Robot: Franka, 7 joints.
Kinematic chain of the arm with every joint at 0, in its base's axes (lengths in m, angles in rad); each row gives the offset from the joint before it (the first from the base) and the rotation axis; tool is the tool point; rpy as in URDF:
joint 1: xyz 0 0 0.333 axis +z
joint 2: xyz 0 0 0 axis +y
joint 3: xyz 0 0 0.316 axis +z
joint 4: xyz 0.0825 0 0 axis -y
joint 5: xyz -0.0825 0 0.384 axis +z
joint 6: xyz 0 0 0 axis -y
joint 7: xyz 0.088 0 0 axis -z
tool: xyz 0 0 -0.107 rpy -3.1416 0 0
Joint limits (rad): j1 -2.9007..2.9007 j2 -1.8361..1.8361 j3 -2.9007..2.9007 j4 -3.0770..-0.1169 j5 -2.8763..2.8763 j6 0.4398..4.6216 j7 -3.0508..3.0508
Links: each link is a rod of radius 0.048 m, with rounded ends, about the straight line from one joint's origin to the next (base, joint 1, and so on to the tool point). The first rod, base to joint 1, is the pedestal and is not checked.
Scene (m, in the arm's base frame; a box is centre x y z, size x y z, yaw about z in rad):
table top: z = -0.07
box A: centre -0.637 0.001 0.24 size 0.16 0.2 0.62 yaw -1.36
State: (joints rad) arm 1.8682 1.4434 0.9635 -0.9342 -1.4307 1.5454 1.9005
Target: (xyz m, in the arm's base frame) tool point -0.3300 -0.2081 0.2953
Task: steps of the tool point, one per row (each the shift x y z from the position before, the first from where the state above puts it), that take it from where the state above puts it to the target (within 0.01 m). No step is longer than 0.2 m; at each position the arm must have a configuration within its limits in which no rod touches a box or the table.
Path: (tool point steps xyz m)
1: -0.0857 -0.1051 0.0227
2: -0.0555 -0.0880 0.0949
3: -0.0038 -0.0583 0.1427
4: 0.0594 -0.0301 0.1560
5: 0.1186 -0.0164 0.1347
6: 0.0032 -0.1163 0.0146
7: 0.0255 -0.1145 -0.0024
8: 0.0477 -0.1064 -0.0210
9: -0.0386 -0.0399 -0.0727
10: -0.0122 -0.0398 -0.0795
11: 0.0128 -0.0328 -0.0757
12: 0.0309 -0.0220 -0.0633
13: 0.0392 -0.0109 -0.0454

